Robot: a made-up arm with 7 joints. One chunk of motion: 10 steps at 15 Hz.
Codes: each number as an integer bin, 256 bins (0 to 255) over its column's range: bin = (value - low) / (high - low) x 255, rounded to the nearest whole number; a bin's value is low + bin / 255 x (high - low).
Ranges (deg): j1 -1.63..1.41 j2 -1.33..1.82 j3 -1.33..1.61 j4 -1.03..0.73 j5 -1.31..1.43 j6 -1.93..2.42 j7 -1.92..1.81
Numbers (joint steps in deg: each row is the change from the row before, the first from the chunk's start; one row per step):
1: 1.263 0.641 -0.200 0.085 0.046 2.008 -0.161
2: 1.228 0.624 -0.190 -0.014 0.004 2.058 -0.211
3: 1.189 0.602 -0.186 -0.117 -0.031 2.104 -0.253
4: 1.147 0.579 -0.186 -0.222 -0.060 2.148 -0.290
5: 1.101 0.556 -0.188 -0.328 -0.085 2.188 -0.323
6: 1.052 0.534 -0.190 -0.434 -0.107 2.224 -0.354
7: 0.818 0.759 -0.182 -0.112 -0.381 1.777 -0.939
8: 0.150 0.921 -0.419 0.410 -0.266 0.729 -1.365
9: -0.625 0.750 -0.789 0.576 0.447 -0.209 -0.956
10: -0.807 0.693 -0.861 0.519 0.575 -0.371 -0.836
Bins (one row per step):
1: 243 160 98 162 126 231 120
2: 240 158 99 147 122 234 117
3: 236 156 99 132 119 236 114
4: 233 155 99 117 116 239 111
5: 229 153 99 102 114 241 109
6: 225 151 99 86 112 244 107
7: 205 169 100 133 86 217 67
8: 149 182 79 209 97 156 38
9: 84 168 47 233 164 101 66
10: 69 164 41 224 175 91 74

